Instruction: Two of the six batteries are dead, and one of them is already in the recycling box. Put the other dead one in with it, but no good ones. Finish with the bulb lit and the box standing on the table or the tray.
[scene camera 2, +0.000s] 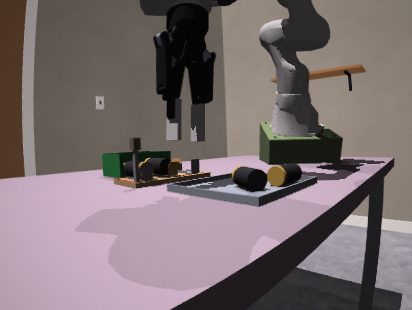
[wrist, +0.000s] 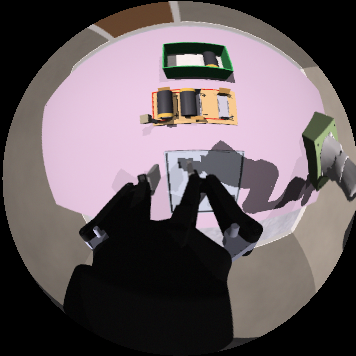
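My gripper (scene camera 2: 185, 134) (wrist: 172, 168) is partly open and empty, above the tray (scene camera 2: 215, 196) (wrist: 227, 175). Two black batteries with gold ends, a left one (scene camera 2: 250, 179) and a right one (scene camera 2: 285, 175), lie on the tray in the scene view; gripper parts hide them in the wrist view. The holder board (scene camera 2: 162, 181) (wrist: 211, 102) has a battery (wrist: 165, 102) and another battery (wrist: 188, 104) side by side; its right slot is empty. The green box (scene camera 2: 112, 165) (wrist: 197, 72) stands behind it with one battery (wrist: 210, 59) inside. No sixth battery or bulb glow shows.
A post with a small block (scene camera 2: 135, 144) (wrist: 145, 119) stands at the holder's left end. The arm's green base (scene camera 2: 300, 150) (wrist: 317, 132) is on the right of the table (scene camera 2: 165, 240) (wrist: 110, 100). A brown shelf board (scene camera 2: 340, 72) is on the wall behind.
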